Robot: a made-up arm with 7 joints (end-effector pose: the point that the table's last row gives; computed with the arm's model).
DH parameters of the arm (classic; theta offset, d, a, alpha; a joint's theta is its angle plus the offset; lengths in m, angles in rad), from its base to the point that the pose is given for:
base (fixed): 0.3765 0 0.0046 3.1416
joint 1: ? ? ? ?
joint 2: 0 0.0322 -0.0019 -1.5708
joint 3: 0 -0.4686 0.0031 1.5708
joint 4: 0 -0.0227 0.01 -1.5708
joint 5: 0 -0.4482 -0.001 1.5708
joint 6: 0 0.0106 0.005 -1.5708
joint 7: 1.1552 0 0.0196 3.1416
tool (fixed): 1.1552 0.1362 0 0
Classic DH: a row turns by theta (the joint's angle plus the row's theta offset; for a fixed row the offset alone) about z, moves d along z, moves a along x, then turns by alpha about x.
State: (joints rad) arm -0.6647 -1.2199 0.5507 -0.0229 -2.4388 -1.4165 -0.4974
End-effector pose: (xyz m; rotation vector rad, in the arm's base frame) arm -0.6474 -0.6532 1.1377 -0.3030 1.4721 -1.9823
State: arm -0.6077 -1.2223 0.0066 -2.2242 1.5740 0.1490 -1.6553
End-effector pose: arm -0.2422 -0.2046 0.3779 -0.6947 2.7193 -0.0437
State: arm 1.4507 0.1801 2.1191 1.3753 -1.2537 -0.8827 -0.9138
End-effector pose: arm -0.4012 0.2424 1.4362 -0.3541 -1.1575 -1.8414
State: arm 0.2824 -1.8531 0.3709 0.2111 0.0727 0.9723 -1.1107
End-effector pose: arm -0.9601 0.2024 0.7257 -0.0784 -0.8107 0.7444
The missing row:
joint 1: 0.3765 -0.779 -0.0255 1.5708
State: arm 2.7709 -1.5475 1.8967 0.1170 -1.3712 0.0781 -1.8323
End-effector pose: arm 0.9929 0.4208 0.7913 -1.4895 0.6164 -1.0393
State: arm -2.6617 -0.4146 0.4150 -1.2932 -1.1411 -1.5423 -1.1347
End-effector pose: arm 0.5774 -0.3998 1.0806 -1.0950 1.8770 0.2274
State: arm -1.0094 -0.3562 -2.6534 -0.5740 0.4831 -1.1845 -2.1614
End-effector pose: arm 0.1244 -0.1484 1.6763 -0.7525 1.3289 -0.7019
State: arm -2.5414 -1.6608 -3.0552 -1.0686 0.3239 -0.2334 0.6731
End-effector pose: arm 0.6571 -0.4545 1.2266 -0.2533 0.3699 -1.5600
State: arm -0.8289 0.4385 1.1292 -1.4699 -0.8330 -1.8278 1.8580
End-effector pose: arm -0.3161 0.1674 1.2823 1.5930 -1.1979 0.5760
